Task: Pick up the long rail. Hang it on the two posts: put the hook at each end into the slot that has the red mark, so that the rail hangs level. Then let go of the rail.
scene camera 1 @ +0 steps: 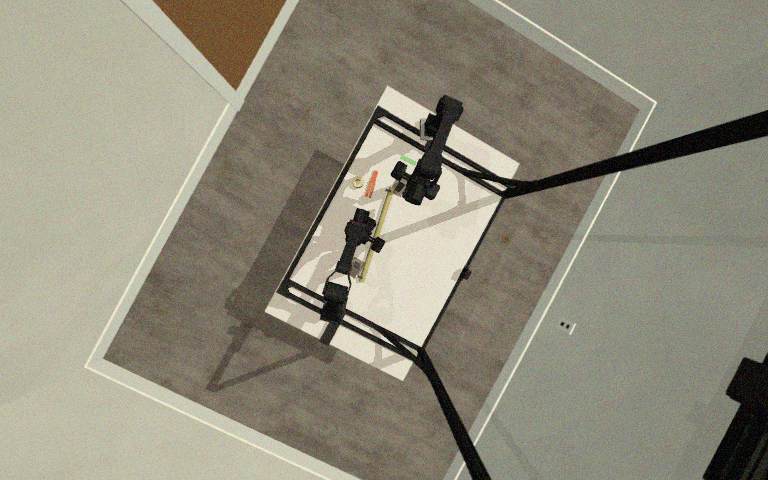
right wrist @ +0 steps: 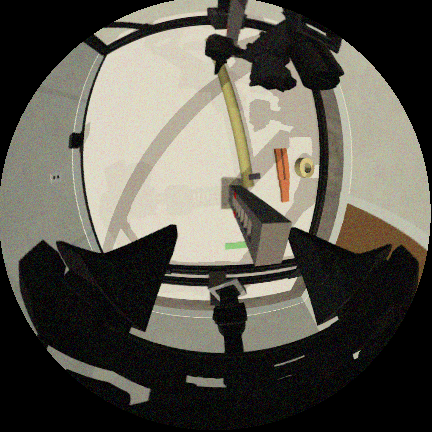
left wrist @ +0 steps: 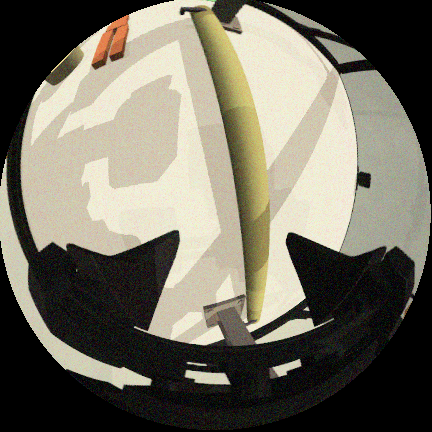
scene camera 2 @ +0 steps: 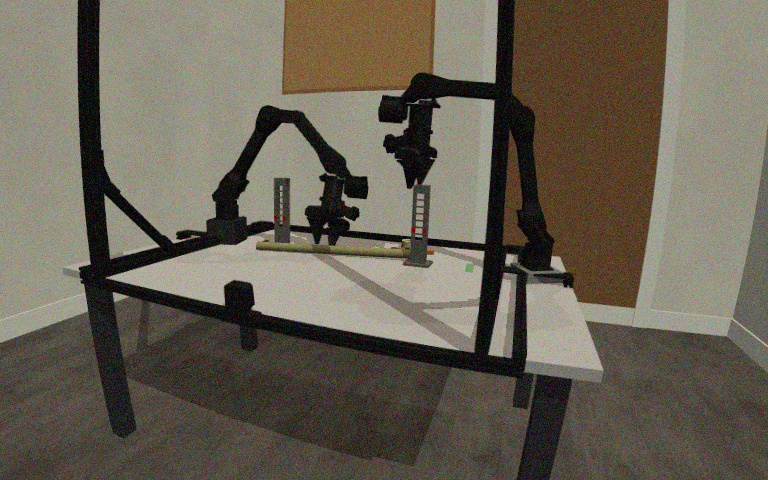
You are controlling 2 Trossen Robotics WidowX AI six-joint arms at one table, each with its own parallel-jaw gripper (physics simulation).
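Frame: origin at the left arm's base, x up, y ahead, z left, level; millimetres.
Seen in the pictures: left gripper, between the fingertips: (scene camera 1: 370,239) (right wrist: 232,78) (left wrist: 234,237) (scene camera 2: 324,247); right gripper, between the fingertips: (right wrist: 235,231) (scene camera 2: 414,186); left arm's base, origin of its link: (scene camera 2: 226,218); right arm's base, origin of its link: (scene camera 1: 431,129) (right wrist: 227,292) (scene camera 2: 536,267).
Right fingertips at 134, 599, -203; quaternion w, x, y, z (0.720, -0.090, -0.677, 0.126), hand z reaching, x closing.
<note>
Pixels of each thing's top centre, then the offset from my right fingertips to it, as dx, dy, dz. "*": a spot on its surface instead.
- long yellow rail, centre of its top: (left wrist: 257,199) (right wrist: 230,84) (scene camera 2: 332,244) (scene camera 1: 375,234) -178, -224, +89
- dark hook, a spot on its surface: (right wrist: 254,176) * -179, -9, +74
- left post, centre of its top: (scene camera 2: 281,178) (scene camera 1: 354,272) +4, -392, +146
- right post, centre of its top: (right wrist: 273,245) (scene camera 2: 422,185) (scene camera 1: 405,178) +4, +20, +27
- yellow ring, centre of its top: (right wrist: 307,167) (scene camera 2: 409,240) (scene camera 1: 358,181) -185, -2, +220
- green strip, centre of its top: (scene camera 2: 469,267) (right wrist: 239,244) (scene camera 1: 408,160) -209, +159, +9
The long yellow rail (scene camera 1: 383,217) (scene camera 2: 362,251) (left wrist: 245,150) (right wrist: 235,115) lies on the table beside the feet of the posts. A dark hook (left wrist: 192,10) (right wrist: 254,176) shows at one end. The left post (scene camera 2: 287,198) and the right post (scene camera 2: 420,251) (right wrist: 275,242) stand upright in scene camera 2, each with red marks by one slot. My left gripper (scene camera 2: 325,243) (left wrist: 234,237) is open and empty, low by the rail, with its fingertips apart on either side of the rail's line in the left wrist view. My right gripper (scene camera 2: 415,184) (right wrist: 235,231) is open and empty, high near the top of the right post.
Orange pieces (scene camera 1: 370,184) (left wrist: 119,42) (right wrist: 282,172) and a yellow ring (scene camera 1: 353,182) (right wrist: 298,167) lie to one side of the rail. A green strip (scene camera 1: 408,160) (scene camera 2: 469,267) (right wrist: 235,246) lies near the right post. A black frame (scene camera 2: 317,330) runs around the table.
</note>
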